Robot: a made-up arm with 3 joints.
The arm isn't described. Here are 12 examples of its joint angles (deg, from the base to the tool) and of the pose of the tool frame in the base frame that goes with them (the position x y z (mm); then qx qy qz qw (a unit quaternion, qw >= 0)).
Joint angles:
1: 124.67 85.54 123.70
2: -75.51 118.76 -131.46
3: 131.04 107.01 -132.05
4: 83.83 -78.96 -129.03
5: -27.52 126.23 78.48
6: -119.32 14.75 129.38
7: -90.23 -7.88 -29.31
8: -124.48 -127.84 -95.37
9: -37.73 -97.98 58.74
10: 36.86 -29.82 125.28
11: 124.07 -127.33 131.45
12: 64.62 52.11 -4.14
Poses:
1: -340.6 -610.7 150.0 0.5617 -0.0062 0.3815 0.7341
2: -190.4 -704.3 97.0 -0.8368 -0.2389 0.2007 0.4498
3: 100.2 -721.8 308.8 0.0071 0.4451 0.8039 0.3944
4: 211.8 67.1 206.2 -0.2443 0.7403 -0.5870 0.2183
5: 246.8 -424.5 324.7 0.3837 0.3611 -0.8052 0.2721
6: 10.7 -325.4 -371.0 -0.0113 -0.8188 0.1279 0.5596
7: -177.9 -252.0 115.8 0.0594 0.5057 0.0346 0.8599
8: -179.4 -190.5 382.1 0.8444 0.1105 -0.3061 0.4255
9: 163.2 -357.9 302.9 -0.1376 0.4894 0.7419 0.4371
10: 99.6 -101.5 541.1 -0.2542 0.6738 0.0399 0.6927
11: -116.5 -110.4 -141.7 -0.7085 0.0286 -0.5488 0.4427
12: 91.6 -171.4 187.9 0.2212 -0.5073 -0.3795 0.7414
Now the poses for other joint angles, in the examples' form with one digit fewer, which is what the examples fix.
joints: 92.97 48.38 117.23
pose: -301 -466 457 0.396 0.192 0.107 0.892
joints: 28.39 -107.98 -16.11
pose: 108 -452 57 -0.087 -0.223 0.804 0.544
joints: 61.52 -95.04 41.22
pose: -133 -415 238 -0.576 -0.119 0.460 0.665
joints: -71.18 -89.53 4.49
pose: -7 -457 109 0.387 0.436 0.588 0.561
